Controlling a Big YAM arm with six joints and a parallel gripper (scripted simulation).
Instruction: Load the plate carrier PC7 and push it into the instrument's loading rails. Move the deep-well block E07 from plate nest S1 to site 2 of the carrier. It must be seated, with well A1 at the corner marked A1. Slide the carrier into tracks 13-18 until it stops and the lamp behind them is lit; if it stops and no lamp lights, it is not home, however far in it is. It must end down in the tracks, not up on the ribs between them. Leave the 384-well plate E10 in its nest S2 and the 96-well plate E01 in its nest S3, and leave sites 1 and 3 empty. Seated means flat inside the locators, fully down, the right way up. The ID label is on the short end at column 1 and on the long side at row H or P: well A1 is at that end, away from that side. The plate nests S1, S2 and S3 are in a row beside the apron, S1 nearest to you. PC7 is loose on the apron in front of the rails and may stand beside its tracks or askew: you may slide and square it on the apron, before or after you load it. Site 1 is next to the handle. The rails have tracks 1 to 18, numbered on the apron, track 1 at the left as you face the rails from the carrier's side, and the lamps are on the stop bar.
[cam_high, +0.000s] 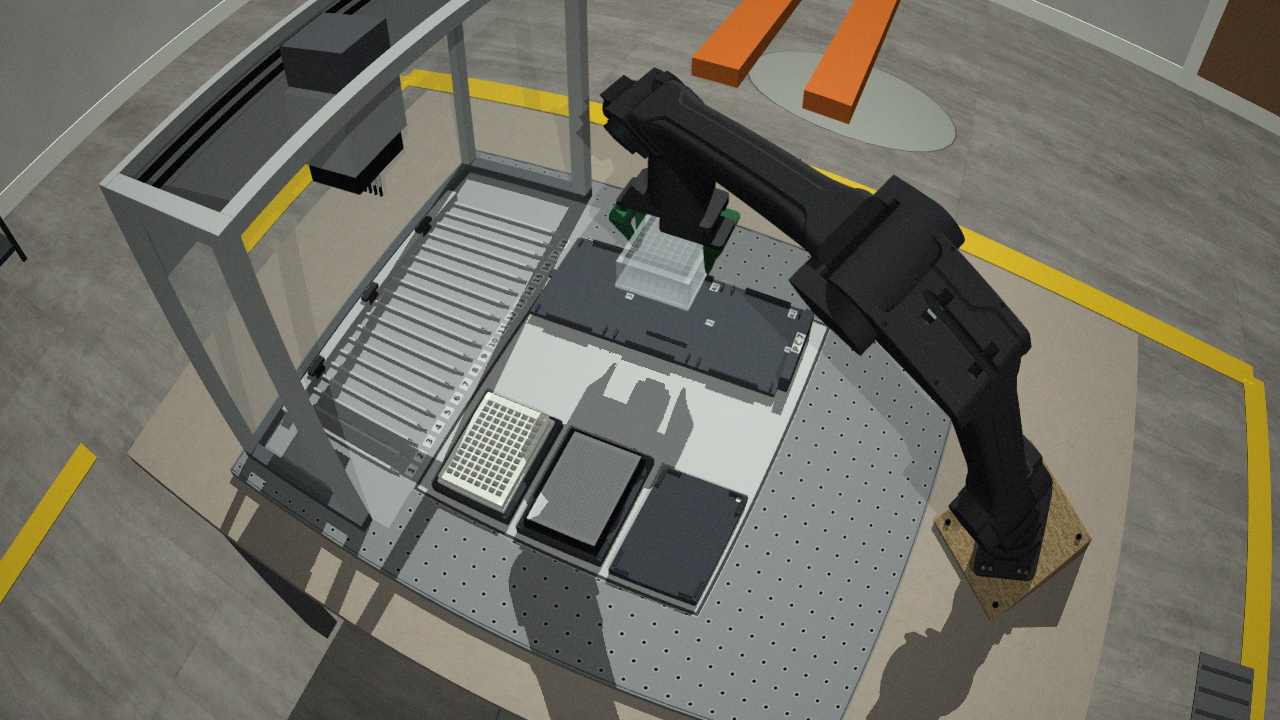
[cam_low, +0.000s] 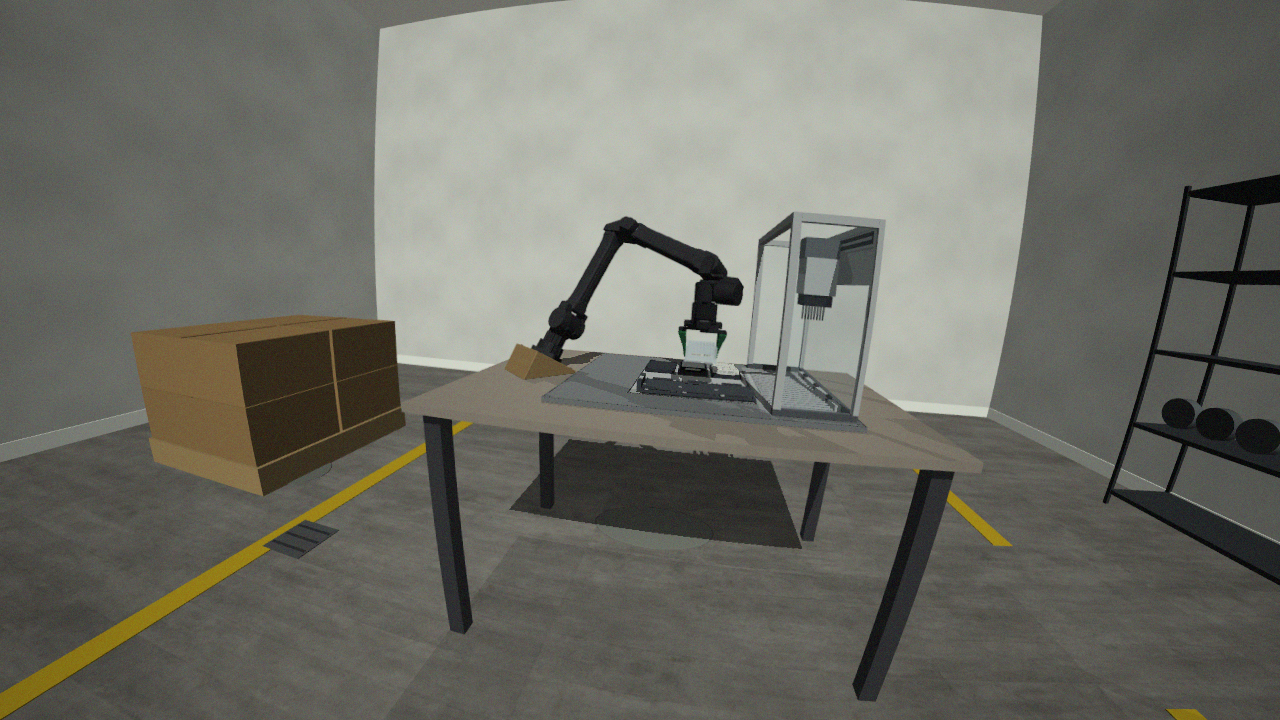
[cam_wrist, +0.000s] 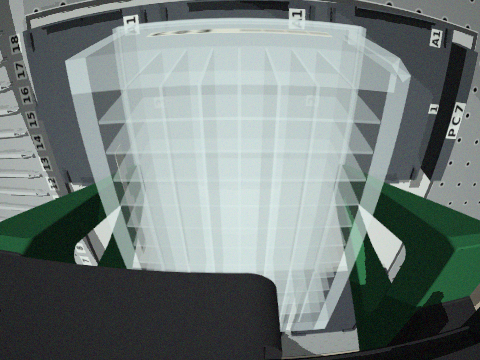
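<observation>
The dark carrier PC7 is 90 mm below my hand. Round my hand: pipetting head: 330 mm ahead, 130 mm to the left, 240 mm above; nest S1: 130 mm behind, 270 mm to the left, 100 mm below; white 96-well plate E01: 90 mm ahead, 270 mm to the left, 90 mm below.
</observation>
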